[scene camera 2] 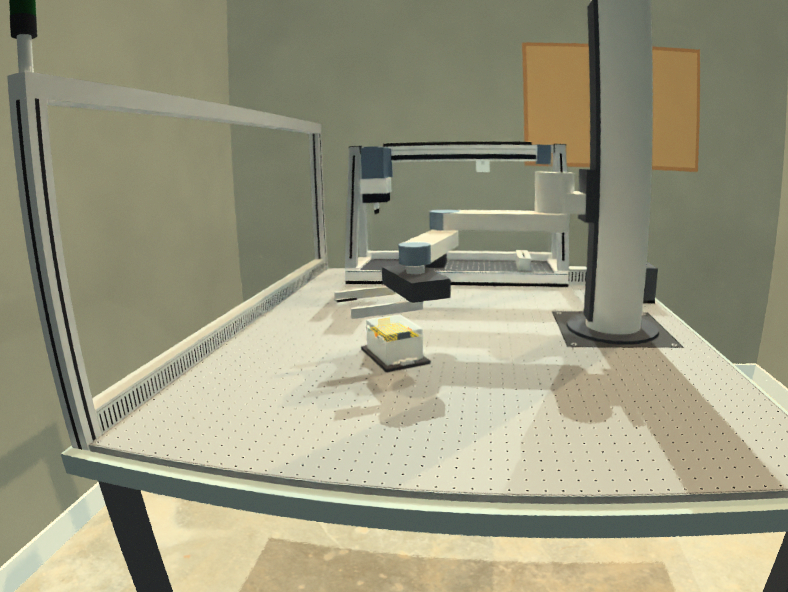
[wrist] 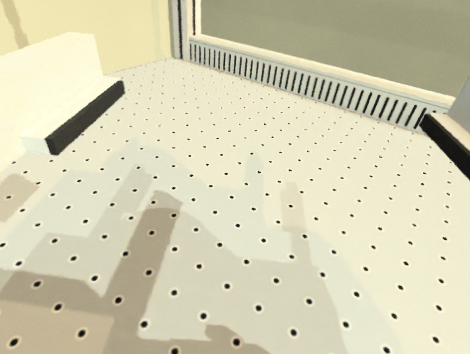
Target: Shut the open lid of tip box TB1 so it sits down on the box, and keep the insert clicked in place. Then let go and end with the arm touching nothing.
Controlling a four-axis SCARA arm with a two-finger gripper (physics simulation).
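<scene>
The tip box TB1, whitish with a dark base plate, stands on the perforated table in scene camera 2. Its clear lid lies over the top; whether it sits fully down is too small to tell. The yellow insert shows through it, with a dark patch at the front; whether it is clicked in cannot be told. My gripper is open and empty, its two fingers well apart. It hangs above and behind the box, fingers pointing left. The box does not show in the wrist view.
The arm's column stands at the right on a dark plate. A gantry frame stands at the back of the table. A tall frame and a slotted rail run along the left edge.
</scene>
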